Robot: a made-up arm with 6 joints.
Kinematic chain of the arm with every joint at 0, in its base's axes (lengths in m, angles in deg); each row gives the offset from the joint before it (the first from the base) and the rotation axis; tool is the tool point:
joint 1: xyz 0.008 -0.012 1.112 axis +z
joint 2: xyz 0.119 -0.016 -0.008 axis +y
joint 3: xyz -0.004 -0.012 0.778 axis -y
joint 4: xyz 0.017 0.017 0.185 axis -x
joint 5: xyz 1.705 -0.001 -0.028 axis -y
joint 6: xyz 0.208 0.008 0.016 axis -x
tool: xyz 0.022 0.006 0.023
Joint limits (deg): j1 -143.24..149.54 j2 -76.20..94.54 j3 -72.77..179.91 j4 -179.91..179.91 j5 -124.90..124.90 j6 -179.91..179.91
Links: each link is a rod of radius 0.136 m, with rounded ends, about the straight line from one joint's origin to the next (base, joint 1, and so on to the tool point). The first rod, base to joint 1, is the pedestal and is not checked.
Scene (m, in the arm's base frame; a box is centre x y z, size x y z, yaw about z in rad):
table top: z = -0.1
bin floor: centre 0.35 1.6 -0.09 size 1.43 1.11 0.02 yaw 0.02
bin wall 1: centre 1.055 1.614 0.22 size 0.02 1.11 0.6 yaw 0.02
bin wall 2: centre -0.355 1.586 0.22 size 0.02 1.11 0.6 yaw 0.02
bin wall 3: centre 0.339 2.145 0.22 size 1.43 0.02 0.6 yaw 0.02
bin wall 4: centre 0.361 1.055 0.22 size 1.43 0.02 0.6 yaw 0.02
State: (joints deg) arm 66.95 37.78 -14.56 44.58 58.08 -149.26
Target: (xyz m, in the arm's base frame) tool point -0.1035 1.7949 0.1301
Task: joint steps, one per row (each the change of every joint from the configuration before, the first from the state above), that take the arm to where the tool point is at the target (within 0.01 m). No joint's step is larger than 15 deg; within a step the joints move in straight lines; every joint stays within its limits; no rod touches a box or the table.
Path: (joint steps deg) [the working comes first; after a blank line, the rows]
Joints at the target: 90.34 47.50 -15.28 46.03 57.18 -149.46
Straight joint move there: clear.

1: 11.69 4.86 -0.36 0.72 -0.45 -0.10
2: 11.70 4.86 -0.36 0.73 -0.45 -0.10

